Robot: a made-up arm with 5 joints. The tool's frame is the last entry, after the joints. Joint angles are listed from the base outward.
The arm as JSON. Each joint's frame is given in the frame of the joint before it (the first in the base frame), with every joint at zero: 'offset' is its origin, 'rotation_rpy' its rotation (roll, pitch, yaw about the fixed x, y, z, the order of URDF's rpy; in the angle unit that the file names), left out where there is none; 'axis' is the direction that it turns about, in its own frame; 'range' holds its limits. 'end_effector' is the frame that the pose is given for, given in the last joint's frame.
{
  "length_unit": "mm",
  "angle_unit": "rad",
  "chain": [
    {
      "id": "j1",
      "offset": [
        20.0,
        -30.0,
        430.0
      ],
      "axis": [
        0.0,
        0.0,
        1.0
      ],
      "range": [
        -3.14,
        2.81
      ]
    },
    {
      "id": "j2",
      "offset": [
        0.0,
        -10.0,
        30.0
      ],
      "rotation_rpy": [
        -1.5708,
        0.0,
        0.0
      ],
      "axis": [
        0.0,
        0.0,
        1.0
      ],
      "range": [
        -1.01,
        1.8
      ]
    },
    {
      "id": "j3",
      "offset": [
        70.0,
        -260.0,
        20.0
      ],
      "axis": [
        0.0,
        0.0,
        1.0
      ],
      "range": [
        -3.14,
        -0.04
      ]
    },
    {
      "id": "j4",
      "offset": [
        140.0,
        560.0,
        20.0
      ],
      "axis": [
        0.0,
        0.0,
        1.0
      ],
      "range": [
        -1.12,
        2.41
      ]
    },
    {
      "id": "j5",
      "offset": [
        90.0,
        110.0,
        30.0
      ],
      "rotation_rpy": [
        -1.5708,
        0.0,
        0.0
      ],
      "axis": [
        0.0,
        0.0,
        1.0
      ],
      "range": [
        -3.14,
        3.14
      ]
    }
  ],
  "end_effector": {
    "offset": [
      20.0,
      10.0,
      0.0
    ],
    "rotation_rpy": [
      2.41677,
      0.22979,
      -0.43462
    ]
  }
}
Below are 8 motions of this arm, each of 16 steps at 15 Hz.
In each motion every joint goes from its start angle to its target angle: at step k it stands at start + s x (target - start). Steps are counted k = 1, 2, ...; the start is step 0. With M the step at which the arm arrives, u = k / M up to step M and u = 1 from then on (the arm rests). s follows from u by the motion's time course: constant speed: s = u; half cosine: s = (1 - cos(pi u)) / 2; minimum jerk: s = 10 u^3 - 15 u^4 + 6 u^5.
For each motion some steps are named. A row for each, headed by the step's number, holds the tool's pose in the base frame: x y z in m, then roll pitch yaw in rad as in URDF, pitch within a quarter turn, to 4 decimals.
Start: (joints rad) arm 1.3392 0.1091 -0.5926 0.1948 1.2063
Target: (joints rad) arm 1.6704 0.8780 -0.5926 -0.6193 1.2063
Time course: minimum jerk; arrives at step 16
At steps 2, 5, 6, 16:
2: 0.1168 0.5587 0.1938 -0.5040 -0.4307 0.5006
5: 0.0802 0.5369 0.1358 -0.4979 -0.4356 0.5523
6: 0.0596 0.5200 0.1038 -0.4943 -0.4384 0.5824
16: -0.0514 0.3050 -0.0797 -0.4669 -0.4600 0.8105

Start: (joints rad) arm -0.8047 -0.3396 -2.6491 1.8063 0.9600
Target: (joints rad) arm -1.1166 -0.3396 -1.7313 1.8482 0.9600
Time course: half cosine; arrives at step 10
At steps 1, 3, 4, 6, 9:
1: 0.1007 -0.0601 1.3457 0.4188 -1.0414 -2.1258
3: 0.1642 -0.1419 1.3198 0.1152 -0.9751 -1.9250
4: 0.2044 -0.2065 1.2888 -0.0727 -0.9003 -1.8167
6: 0.2640 -0.3464 1.1882 -0.3753 -0.6907 -1.6950
9: 0.2821 -0.4715 1.0453 -0.5893 -0.4403 -1.6792

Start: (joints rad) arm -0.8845 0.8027 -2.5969 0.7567 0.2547
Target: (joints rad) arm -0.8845 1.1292 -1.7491 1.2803 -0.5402
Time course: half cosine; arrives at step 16
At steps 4, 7, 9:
4: 0.6574 -0.7335 0.7469 -1.0965 -0.9637 -0.3628
7: 0.6742 -0.7477 0.4910 -0.9193 -0.5352 -0.3110
9: 0.6530 -0.7166 0.3013 -0.7392 -0.2479 -0.2262

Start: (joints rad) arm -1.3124 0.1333 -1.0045 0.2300 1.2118
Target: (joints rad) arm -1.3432 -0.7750 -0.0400 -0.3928 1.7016
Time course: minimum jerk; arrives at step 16
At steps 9, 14, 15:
9: 0.2012 -0.6057 0.4619 0.3036 -0.5346 -2.8303
14: 0.1747 -0.5136 0.4472 0.5310 -0.3693 -3.0249
15: 0.1738 -0.5102 0.4461 0.5385 -0.3621 -3.0304

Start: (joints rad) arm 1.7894 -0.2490 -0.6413 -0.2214 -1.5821
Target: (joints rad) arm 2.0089 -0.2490 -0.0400 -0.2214 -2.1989
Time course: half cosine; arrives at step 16
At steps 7, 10, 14, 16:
7: -0.2389 0.5158 0.3687 -1.3961 0.3353 -2.1788
10: -0.2465 0.4289 0.2688 -1.1723 0.3082 -1.9174
14: -0.2378 0.3354 0.1886 -0.9928 0.2327 -1.6730
16: -0.2353 0.3215 0.1786 -0.9707 0.2186 -1.6393

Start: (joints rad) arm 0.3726 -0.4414 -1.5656 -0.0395 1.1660
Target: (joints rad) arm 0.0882 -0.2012 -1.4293 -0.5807 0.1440
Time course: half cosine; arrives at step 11
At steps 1, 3, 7, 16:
1: 0.4370 0.1706 1.2151 1.6509 -0.5823 -1.9106
3: 0.4687 0.1603 1.1946 1.7920 -0.6619 -2.1099
7: 0.5639 0.1071 1.1094 2.4076 -0.7487 -2.9595
16: 0.6043 0.0691 1.0545 2.7115 -0.6585 2.8693

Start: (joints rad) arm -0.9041 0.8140 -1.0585 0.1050 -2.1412
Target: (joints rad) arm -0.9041 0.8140 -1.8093 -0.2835 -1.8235
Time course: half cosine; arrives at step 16
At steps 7, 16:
7: 0.5698 -0.5956 0.1420 -1.1040 0.2355 1.5427
16: 0.6506 -0.6990 0.4593 -1.7809 0.5540 1.1510

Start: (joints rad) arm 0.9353 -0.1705 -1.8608 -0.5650 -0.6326
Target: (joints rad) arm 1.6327 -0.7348 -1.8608 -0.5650 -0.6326
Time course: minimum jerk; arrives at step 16
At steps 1, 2, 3, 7, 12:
1: 0.2201 0.3499 1.2551 2.8879 -0.0483 3.0551
2: 0.2128 0.3467 1.2584 2.8812 -0.0443 3.0651
3: 0.1958 0.3388 1.2660 2.8654 -0.0347 3.0885
7: 0.0485 0.2213 1.3275 2.7039 0.0640 -2.9632
12: -0.0439 -0.0421 1.3613 2.4521 0.2106 -2.6406

